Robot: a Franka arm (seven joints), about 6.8 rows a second.
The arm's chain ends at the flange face. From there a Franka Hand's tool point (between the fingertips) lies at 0.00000 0.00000 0.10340 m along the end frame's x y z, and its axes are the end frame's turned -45 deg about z.
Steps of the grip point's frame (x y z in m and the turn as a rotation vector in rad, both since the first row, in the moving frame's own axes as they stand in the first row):
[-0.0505, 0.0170, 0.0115, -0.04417, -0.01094, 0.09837]
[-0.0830, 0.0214, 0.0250, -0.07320, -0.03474, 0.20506]
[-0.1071, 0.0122, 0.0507, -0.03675, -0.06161, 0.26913]
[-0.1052, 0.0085, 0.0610, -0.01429, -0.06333, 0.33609]
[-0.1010, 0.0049, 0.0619, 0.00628, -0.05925, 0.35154]
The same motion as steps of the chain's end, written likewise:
[-0.0259, 0.0436, 0.0116, -0.03897, 0.02350, 0.09837]
[-0.0455, 0.0657, 0.0253, -0.07633, 0.02720, 0.20506]
[-0.0643, 0.0775, 0.0510, -0.06955, -0.01758, 0.26913]
[-0.0639, 0.0754, 0.0612, -0.05489, -0.03468, 0.33609]
[-0.0626, 0.0719, 0.0621, -0.03746, -0.04634, 0.35154]

